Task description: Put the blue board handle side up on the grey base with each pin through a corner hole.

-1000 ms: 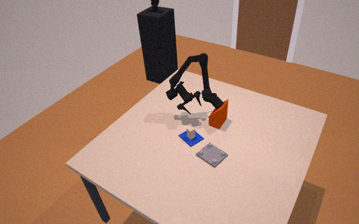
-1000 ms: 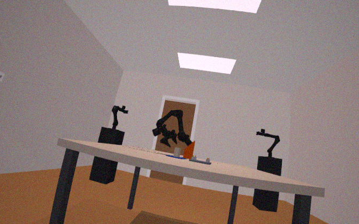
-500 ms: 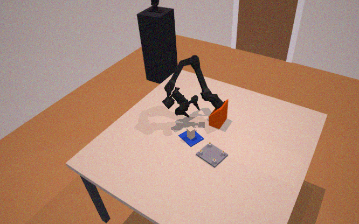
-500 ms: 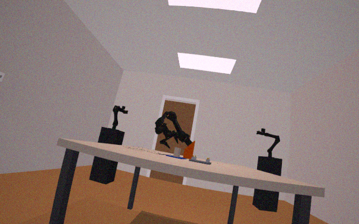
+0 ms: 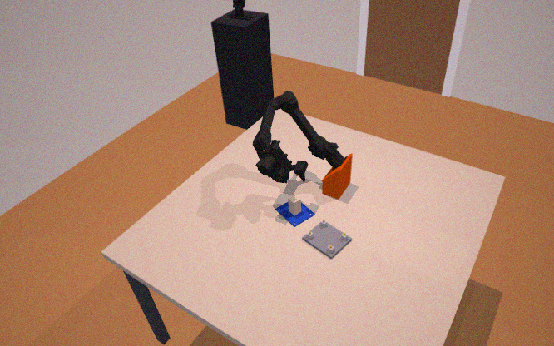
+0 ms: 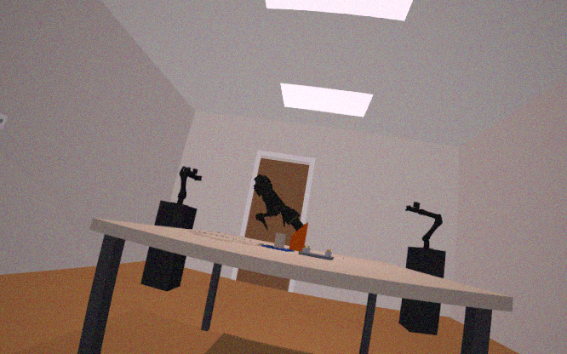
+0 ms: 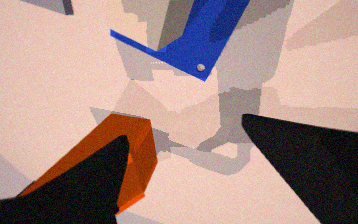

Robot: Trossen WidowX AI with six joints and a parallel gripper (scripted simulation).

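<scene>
Now: gripper tip 80 mm short of the blue board, 40 mm to the right of it and 80 mm above it. From my gripper tip the other things lie so: grey base (150 mm ahead, 230 mm to the left, 90 mm below).
</scene>
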